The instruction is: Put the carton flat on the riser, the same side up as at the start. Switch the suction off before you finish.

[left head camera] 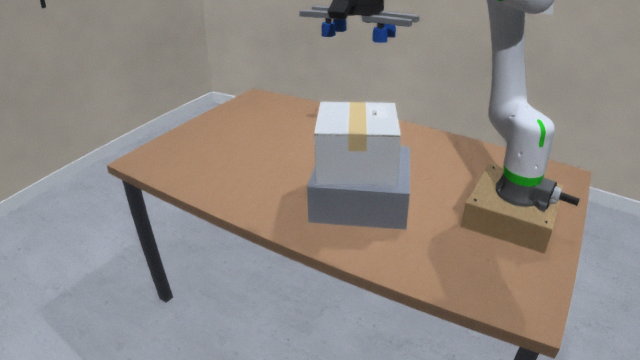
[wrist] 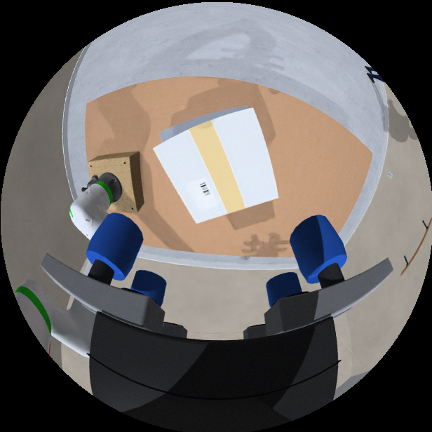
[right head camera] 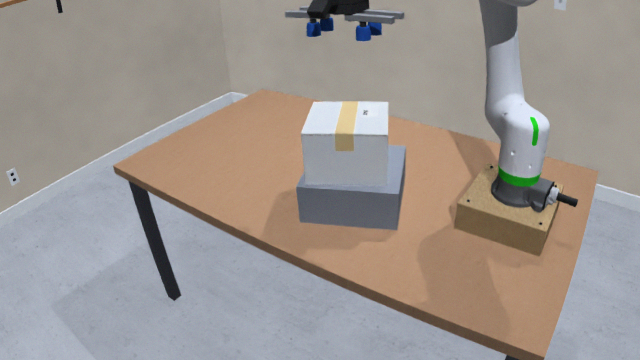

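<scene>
A white carton (left head camera: 357,160) (right head camera: 345,160) (wrist: 250,155) with a tan tape strip and a barcode label on its top sits flat and upright on the grey riser (left head camera: 358,206) (right head camera: 348,206) (wrist: 172,131). A strip of the riser's top shows beside the carton's right side in both head camera views. My suction gripper (left head camera: 357,33) (right head camera: 344,31) (wrist: 217,262) hangs high above and apart from the carton, its four blue cups empty. Its upper part is cut off at the top edge of both head camera views.
The riser stands on a brown wooden table (left head camera: 225,135) (right head camera: 230,135) (wrist: 320,150). The arm's base stands on a wooden block (left head camera: 505,227) (right head camera: 500,227) (wrist: 131,180) at the right in the head camera views. Walls stand behind the table.
</scene>
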